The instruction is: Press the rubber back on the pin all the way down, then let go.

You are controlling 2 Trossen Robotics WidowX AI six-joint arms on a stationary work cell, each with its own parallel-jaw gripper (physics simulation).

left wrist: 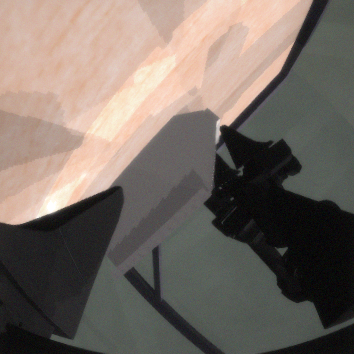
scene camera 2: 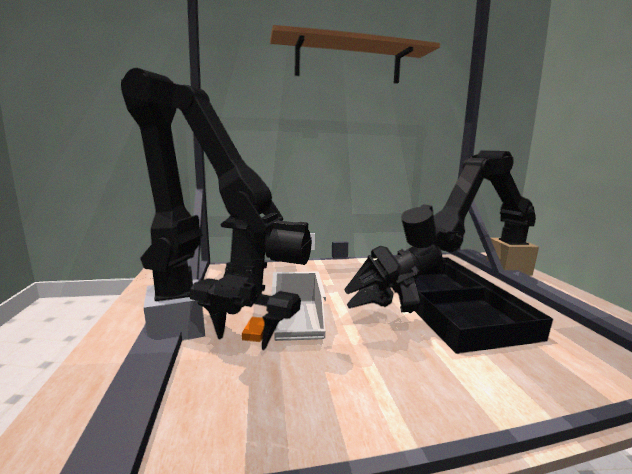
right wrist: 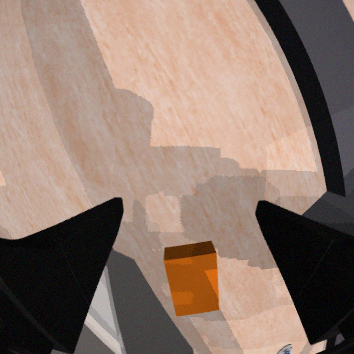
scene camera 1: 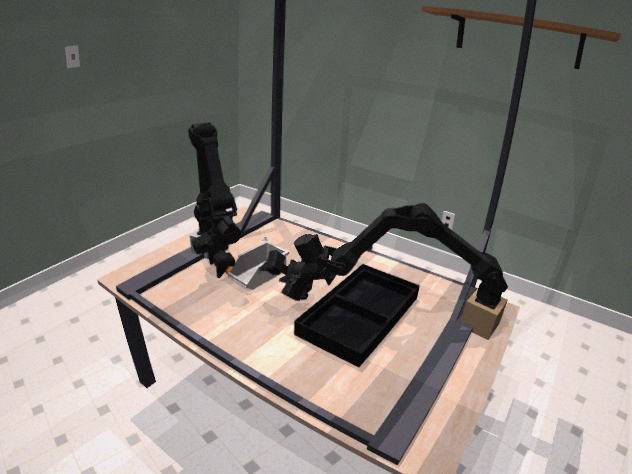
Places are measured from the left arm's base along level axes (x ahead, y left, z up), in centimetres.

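Where they show: left gripper, fingertip midpoint: (left wrist: 196,193) (scene camera 2: 346,299) (scene camera 1: 269,274); right gripper, fingertip midpoint: (scene camera 2: 241,343) (right wrist: 191,206) (scene camera 1: 214,271); left arm's base, link origin: (scene camera 2: 513,242) (scene camera 1: 487,300); right arm's base, link origin: (scene camera 2: 173,292).
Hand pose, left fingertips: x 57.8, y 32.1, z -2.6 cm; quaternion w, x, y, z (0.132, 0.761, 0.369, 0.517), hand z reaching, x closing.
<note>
Things, the pixels of their centre, and the offset from my left fingertips. "*": a spot on its surface instead.
- orange block, body centre: (right wrist: 192,281) (scene camera 2: 255,328) dz -6.0, dx +17.7, dy +0.4 cm
- grey bin, body centre: (left wrist: 164,190) (scene camera 2: 297,306) (scene camera 1: 258,266) dz -3.1, dx +9.4, dy -3.6 cm
- small bluish item, surface spot: (right wrist: 286,350) (scene camera 1: 265,238) * dz -6.6, dx +26.6, dy -22.5 cm
- black two-part tray, body centre: (scene camera 2: 450,293) (scene camera 1: 361,309) dz -4.2, dx -27.4, dy -10.7 cm
No pin or rubber back can be told for certain. An orange block (scene camera 2: 252,329) (right wrist: 192,285) lies on the table beside the grey bin (scene camera 2: 300,335) (right wrist: 150,305). My right gripper (scene camera 2: 241,342) (right wrist: 191,206) is open with its fingers wide apart, low over the table. The orange block lies beyond and between its fingers in the right wrist view, not held. In scene camera 1 it is mostly hidden behind this gripper. A small bluish item (scene camera 1: 264,238) (right wrist: 286,350) lies behind the bin. My left gripper (scene camera 2: 348,299) is open and empty, above the table right of the bin.
A black two-part tray (scene camera 1: 329,341) (scene camera 2: 502,339) lies to the right of the bin. The left arm reaches over the tray's back part. Dark frame rails (scene camera 1: 245,369) run along the table edges, and frame posts (scene camera 1: 277,102) rise behind. A wooden shelf (scene camera 2: 352,41) hangs on the wall.
</note>
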